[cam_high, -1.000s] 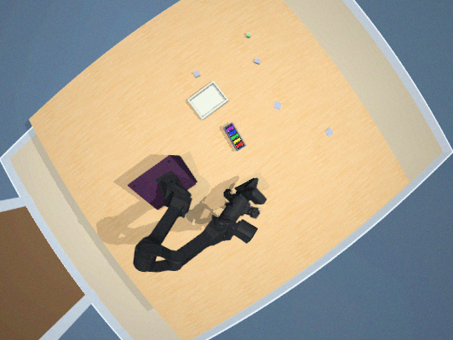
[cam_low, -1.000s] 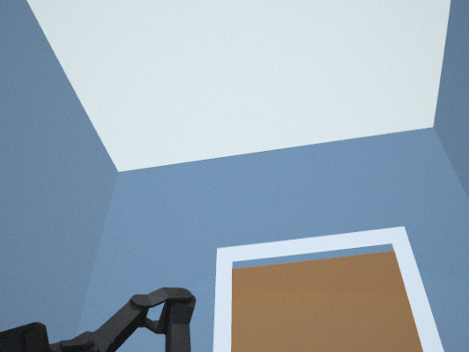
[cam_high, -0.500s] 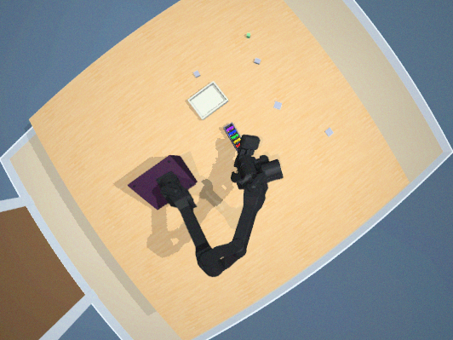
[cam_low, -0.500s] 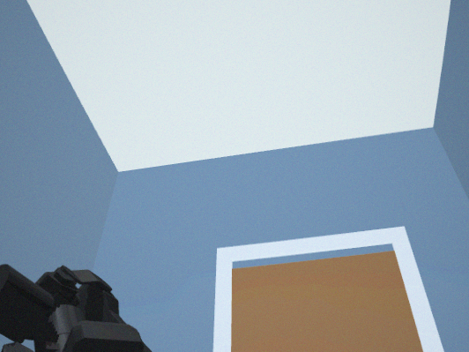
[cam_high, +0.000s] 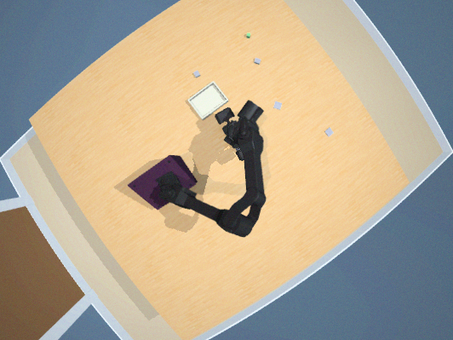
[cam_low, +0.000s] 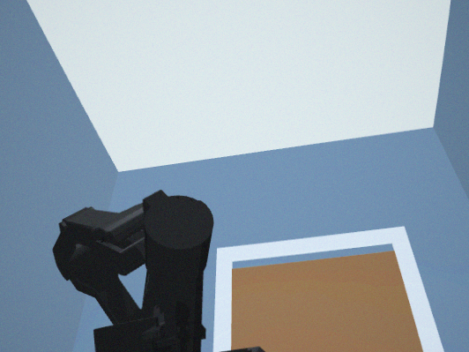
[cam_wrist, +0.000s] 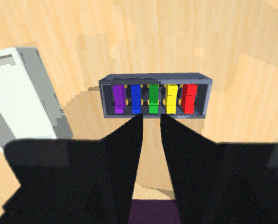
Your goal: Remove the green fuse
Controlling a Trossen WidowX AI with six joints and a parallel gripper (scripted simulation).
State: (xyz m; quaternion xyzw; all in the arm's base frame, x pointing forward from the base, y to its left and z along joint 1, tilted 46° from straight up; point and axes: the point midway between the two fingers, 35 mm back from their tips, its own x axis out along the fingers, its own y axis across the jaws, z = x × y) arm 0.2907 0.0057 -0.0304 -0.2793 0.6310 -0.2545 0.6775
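Now: the green fuse 50 mm below my gripper tip. From my gripper tip the other things lie so: blue fuse (50 mm below, 20 mm to the left); purple fuse (50 mm below, 30 mm to the left); yellow fuse (50 mm below, 20 mm to the right).
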